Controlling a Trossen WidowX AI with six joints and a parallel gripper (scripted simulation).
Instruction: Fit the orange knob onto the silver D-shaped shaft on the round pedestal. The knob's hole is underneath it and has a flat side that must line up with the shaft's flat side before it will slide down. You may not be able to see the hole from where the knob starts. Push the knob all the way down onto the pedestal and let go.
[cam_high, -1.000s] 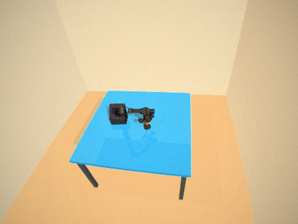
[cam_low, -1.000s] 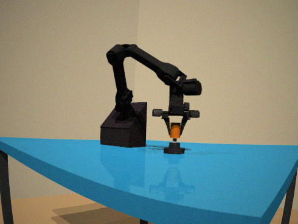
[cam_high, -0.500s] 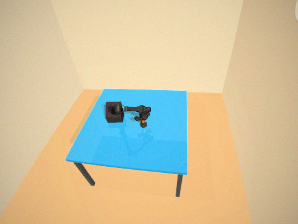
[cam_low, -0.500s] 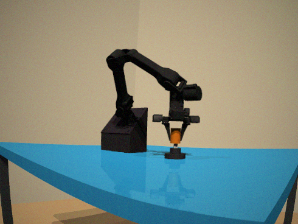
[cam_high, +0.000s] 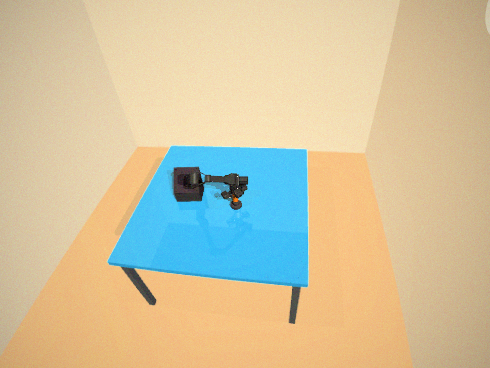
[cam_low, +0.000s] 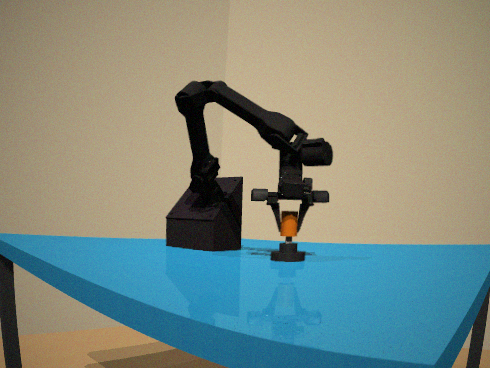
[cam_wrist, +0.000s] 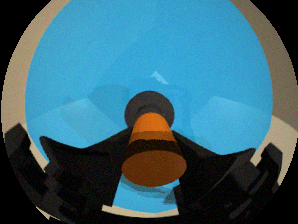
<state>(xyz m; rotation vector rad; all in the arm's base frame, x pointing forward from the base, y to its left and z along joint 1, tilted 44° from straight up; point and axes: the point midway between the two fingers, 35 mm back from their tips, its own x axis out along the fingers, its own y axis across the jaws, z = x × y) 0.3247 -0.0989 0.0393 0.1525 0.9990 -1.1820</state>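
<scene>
Now: the round pedestal 40 mm below my gripper tip. Also, from my gripper tip: orange knob: 30 mm above.
</scene>
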